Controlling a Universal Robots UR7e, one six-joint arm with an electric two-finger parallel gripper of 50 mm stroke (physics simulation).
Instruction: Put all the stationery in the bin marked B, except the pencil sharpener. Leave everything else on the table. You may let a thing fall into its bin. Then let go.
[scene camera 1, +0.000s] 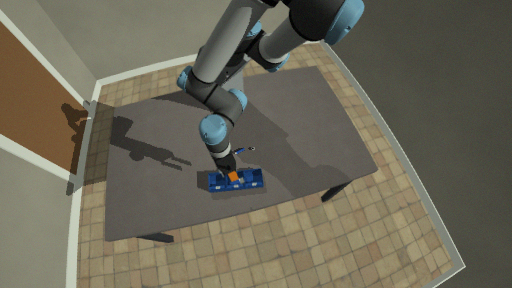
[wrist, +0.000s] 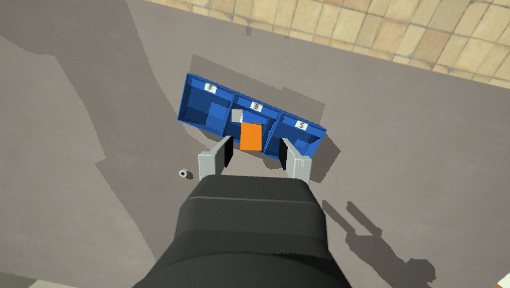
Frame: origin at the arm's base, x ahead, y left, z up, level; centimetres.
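Where they show: gripper, between the fingertips: (wrist: 256, 146).
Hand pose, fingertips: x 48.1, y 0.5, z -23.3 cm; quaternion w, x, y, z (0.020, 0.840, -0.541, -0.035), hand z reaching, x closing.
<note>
Things, the pixels of their top centre, and the offset from my fingertips. "spot": a spot on its surface instead. Level surfaces: height alone.
- orange block, centre of its top: (wrist: 249, 140) (scene camera 1: 232, 174) dx -2.6, dy +0.5, dz -9.4 cm
- middle bin marked B, centre of its top: (wrist: 249, 125) (scene camera 1: 235, 178) dx -0.5, dy +1.7, dz -10.2 cm
- blue piece with a pale grey-white end, centre of its top: (wrist: 249, 116) dx +0.5, dy +2.4, dz -12.1 cm
- small blue item, centre of its top: (scene camera 1: 239, 150) dx -16.7, dy +3.5, dz -12.7 cm
- metal nut, centre of its top: (wrist: 182, 173) (scene camera 1: 253, 148) dx -17.9, dy +10.3, dz -13.3 cm
- table, height of its surface: dz -14.1 cm
- Bin F, a spot on its surface: (wrist: 192, 102) spot: dx -2.3, dy +13.3, dz -13.4 cm
- bin S, a spot on its surface: (wrist: 316, 137) spot: dx +2.7, dy -10.5, dz -12.4 cm
An orange block (scene camera 1: 233, 176) (wrist: 251, 136) is at the middle bin marked B (scene camera 1: 244, 187) (wrist: 270, 116), overlapping its near wall in the wrist view. I cannot tell whether it rests there or is in the air. A blue piece with a pale grey-white end (wrist: 237, 115) lies in bin B, partly hidden by the block. My gripper (scene camera 1: 229, 172) (wrist: 256, 146) is above the near side of the bin, open, its fingers apart from the block on both sides. A small blue item (scene camera 1: 240, 150) lies on the table; I cannot tell its kind.
A metal nut (scene camera 1: 251, 148) (wrist: 183, 173) lies on the table (scene camera 1: 310, 115) near the blue item. Bin F (wrist: 192, 102) and bin S (wrist: 316, 137) flank bin B in one blue three-part tray. The table's front edge is beyond the tray.
</note>
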